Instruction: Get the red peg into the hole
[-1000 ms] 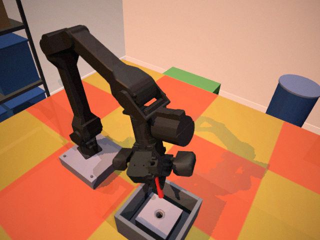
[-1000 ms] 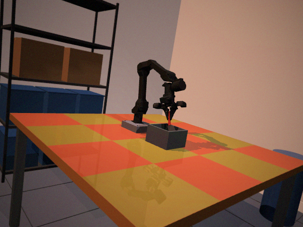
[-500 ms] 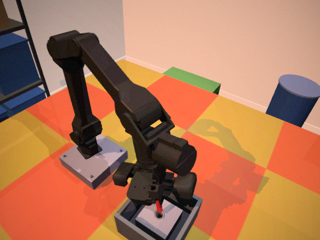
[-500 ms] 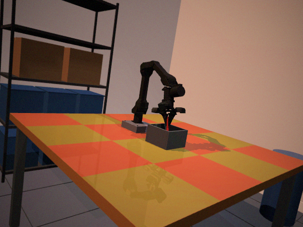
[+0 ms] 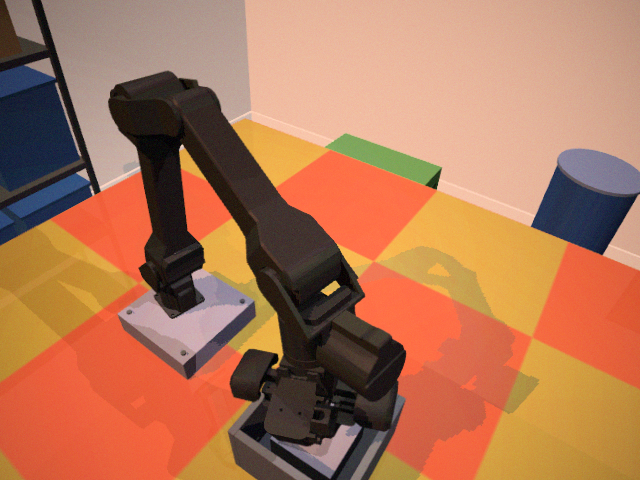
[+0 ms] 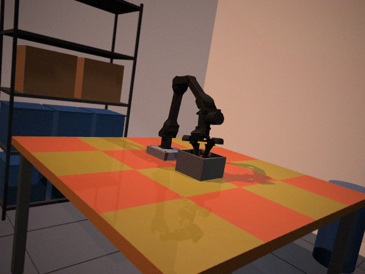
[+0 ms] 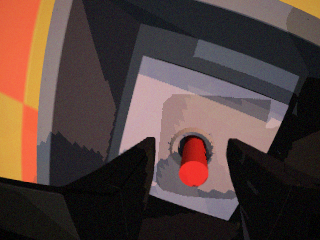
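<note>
The red peg is 2 cm below my gripper tip, 1 cm to the left of it and 1 cm behind it. The rest, counted from my gripper tip: light grey plate 3 cm below, 1 cm to the left; then grey box 5 cm below, 1 cm to the left.
</note>
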